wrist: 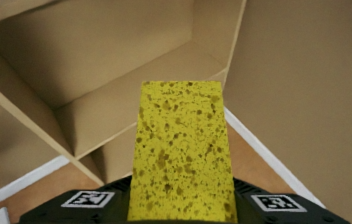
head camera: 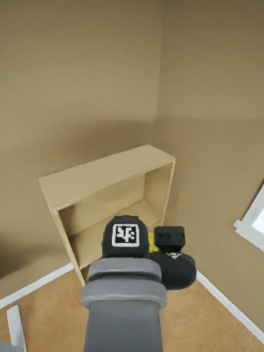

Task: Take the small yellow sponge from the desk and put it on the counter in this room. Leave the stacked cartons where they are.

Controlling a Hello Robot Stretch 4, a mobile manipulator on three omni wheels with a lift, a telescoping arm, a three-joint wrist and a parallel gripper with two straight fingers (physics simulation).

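The yellow sponge with dark speckles is held upright in the wrist view, between the two black fingers of my gripper. The fingers touch its two sides, so my gripper is shut on the sponge. In the head camera view a small yellow part of the sponge shows beside the wrist, and the arm and wrist hide the rest. The sponge is in the air in front of a wooden shelf unit. The counter and the stacked cartons do not show in either view.
The open wooden shelf unit stands near the corner of two tan walls. White baseboards run along the brown floor. A white leg shows at the lower left, and a white window frame at the right.
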